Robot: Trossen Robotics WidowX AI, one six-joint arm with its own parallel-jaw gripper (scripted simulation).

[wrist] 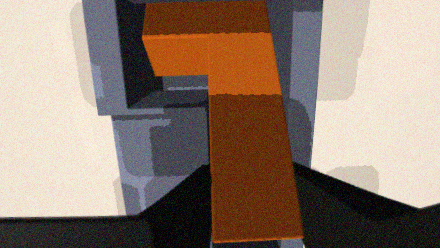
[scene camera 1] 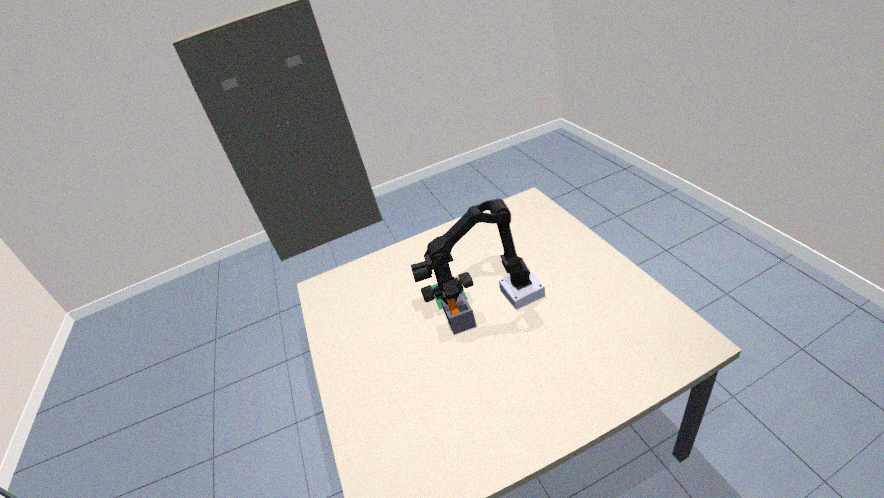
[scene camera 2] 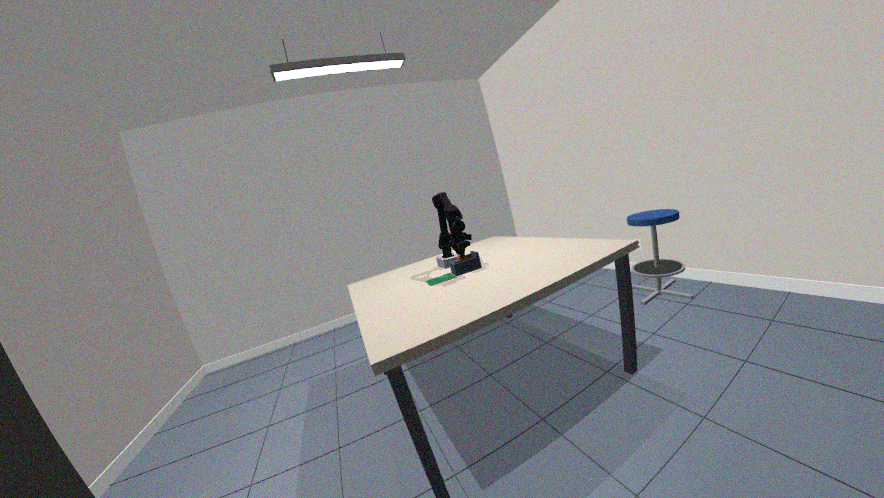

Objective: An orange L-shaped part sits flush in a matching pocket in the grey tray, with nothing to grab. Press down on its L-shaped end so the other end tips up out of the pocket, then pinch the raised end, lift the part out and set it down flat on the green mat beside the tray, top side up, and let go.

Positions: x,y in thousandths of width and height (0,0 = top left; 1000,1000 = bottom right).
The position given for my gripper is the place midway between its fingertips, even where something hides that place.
Observation:
My gripper (scene camera 1: 511,607) carries an orange L-shaped part (wrist: 576,768).
My gripper also shows in the wrist view (wrist: 562,700).

